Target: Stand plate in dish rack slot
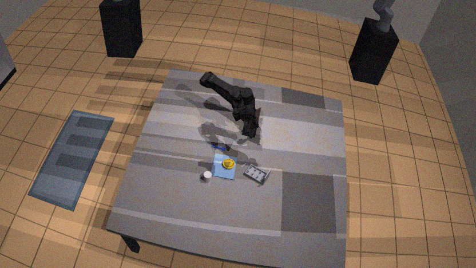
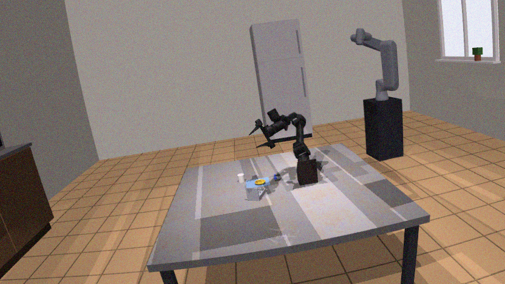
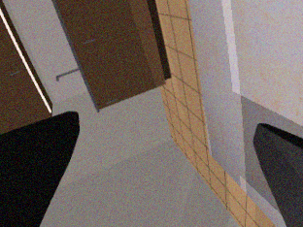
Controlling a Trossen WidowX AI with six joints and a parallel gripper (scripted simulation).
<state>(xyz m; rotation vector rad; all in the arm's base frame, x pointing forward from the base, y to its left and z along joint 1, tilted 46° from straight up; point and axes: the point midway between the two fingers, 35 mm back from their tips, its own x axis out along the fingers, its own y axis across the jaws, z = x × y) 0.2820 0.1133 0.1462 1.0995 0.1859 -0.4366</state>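
The yellow plate is 290 mm below my gripper tip, 80 mm to the right of it and 20 mm behind it. Also, from my gripper tip: grey dish rack: 290 mm below, 80 mm to the left, 30 mm ahead; light blue mat: 310 mm below, 100 mm to the right; white cup: 280 mm below, 180 mm to the right, 90 mm ahead.
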